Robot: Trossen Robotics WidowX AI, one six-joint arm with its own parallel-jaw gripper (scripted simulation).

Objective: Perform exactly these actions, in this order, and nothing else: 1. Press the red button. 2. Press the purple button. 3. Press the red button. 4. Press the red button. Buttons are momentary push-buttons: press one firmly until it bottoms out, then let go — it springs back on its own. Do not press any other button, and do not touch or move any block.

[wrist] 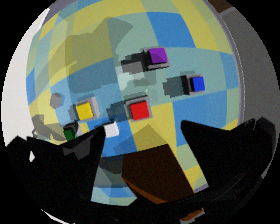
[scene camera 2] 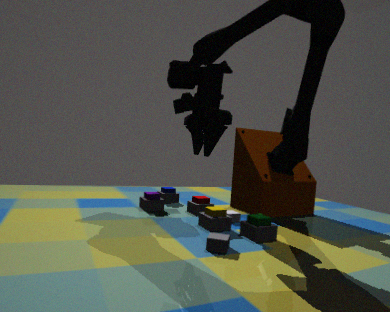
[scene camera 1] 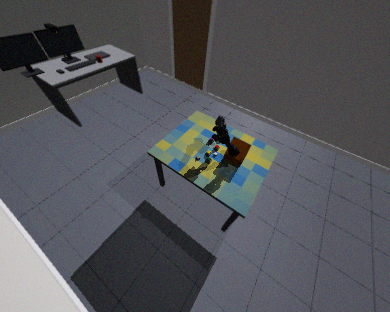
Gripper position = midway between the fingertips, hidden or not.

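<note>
My gripper [scene camera 2: 201, 155] is open. It holds nothing, and I can see the same gripper [wrist: 143, 128] as well.
</note>
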